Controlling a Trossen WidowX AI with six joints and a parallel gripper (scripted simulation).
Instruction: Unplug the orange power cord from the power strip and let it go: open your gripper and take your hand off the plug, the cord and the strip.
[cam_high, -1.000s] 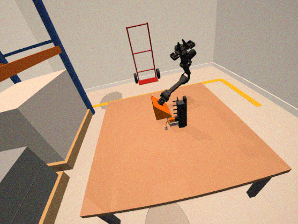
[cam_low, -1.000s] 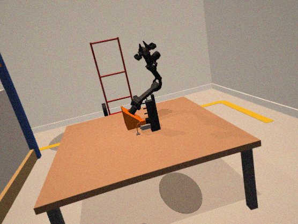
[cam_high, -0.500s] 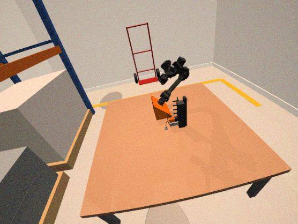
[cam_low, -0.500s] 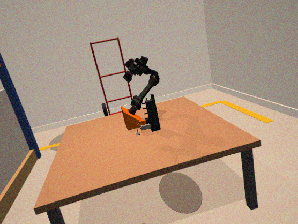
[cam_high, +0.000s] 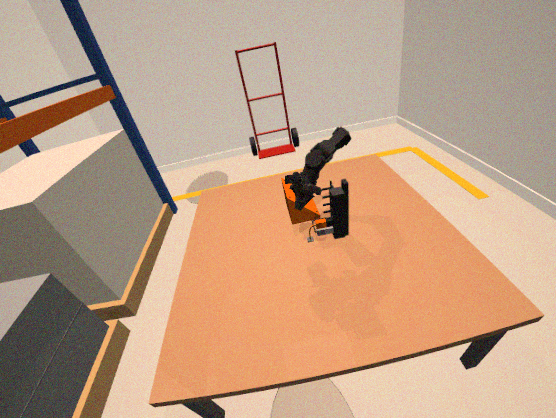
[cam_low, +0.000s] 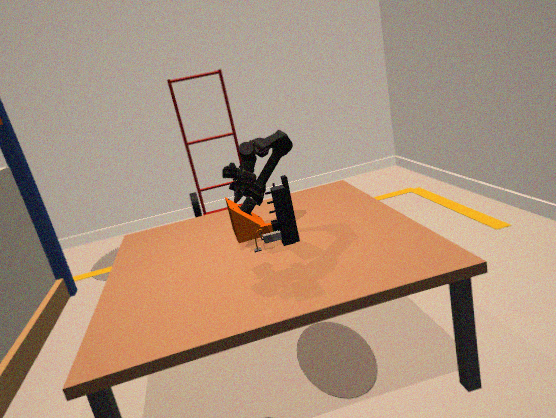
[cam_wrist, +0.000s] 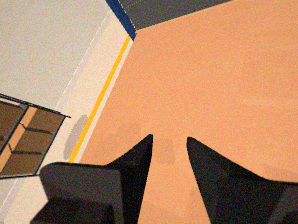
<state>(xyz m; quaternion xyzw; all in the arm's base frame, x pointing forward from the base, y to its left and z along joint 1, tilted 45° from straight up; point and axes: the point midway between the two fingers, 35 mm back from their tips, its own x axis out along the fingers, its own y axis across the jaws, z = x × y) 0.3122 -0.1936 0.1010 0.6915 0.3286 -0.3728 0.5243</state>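
My gripper tip is now 70 mm past the orange plug, 130 mm to the right of it and 160 mm above it.
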